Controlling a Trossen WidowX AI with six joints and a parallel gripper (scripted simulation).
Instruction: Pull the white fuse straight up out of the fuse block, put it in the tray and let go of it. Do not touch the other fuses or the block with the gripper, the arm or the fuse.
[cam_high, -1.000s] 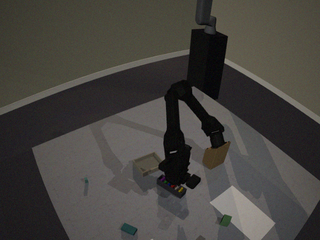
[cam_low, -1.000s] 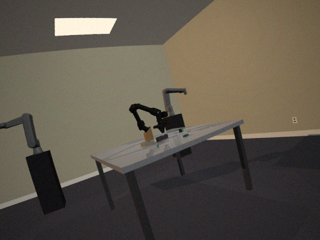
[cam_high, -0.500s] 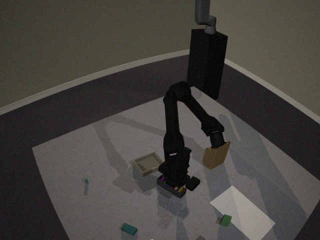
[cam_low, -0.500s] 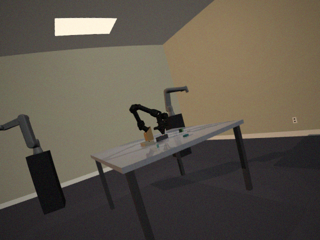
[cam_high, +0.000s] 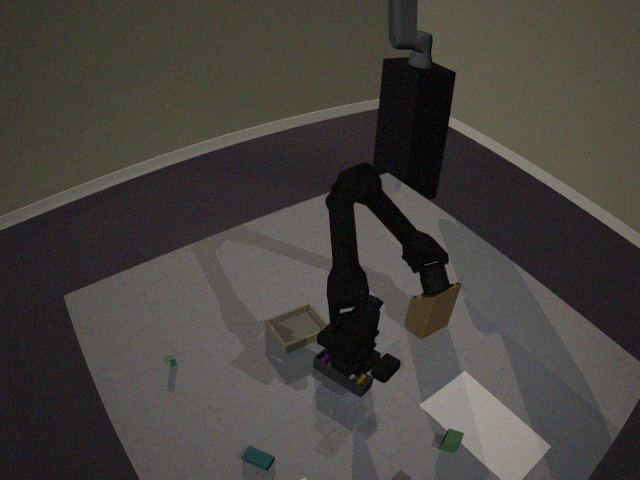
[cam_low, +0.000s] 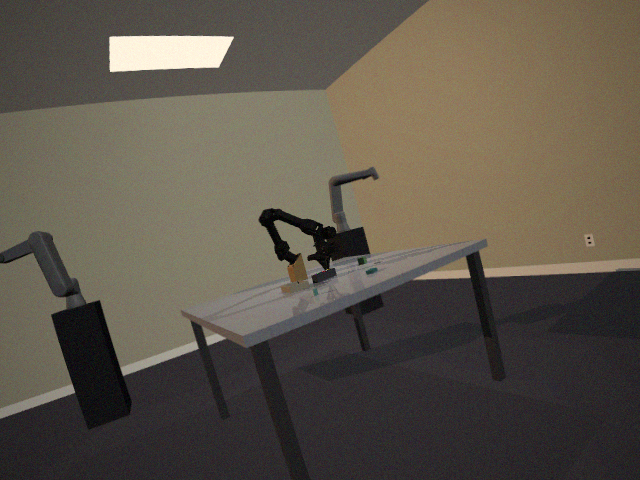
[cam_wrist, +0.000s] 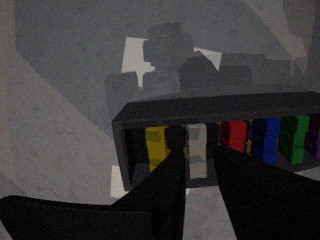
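Now: the white fuse 2 cm below my gripper tip. From my gripper tip the other things lie so: beige tray: 21 cm to the right, 4 cm below, 2 cm ahead; then green block: 28 cm to the left, 8 cm behind, 2 cm below.
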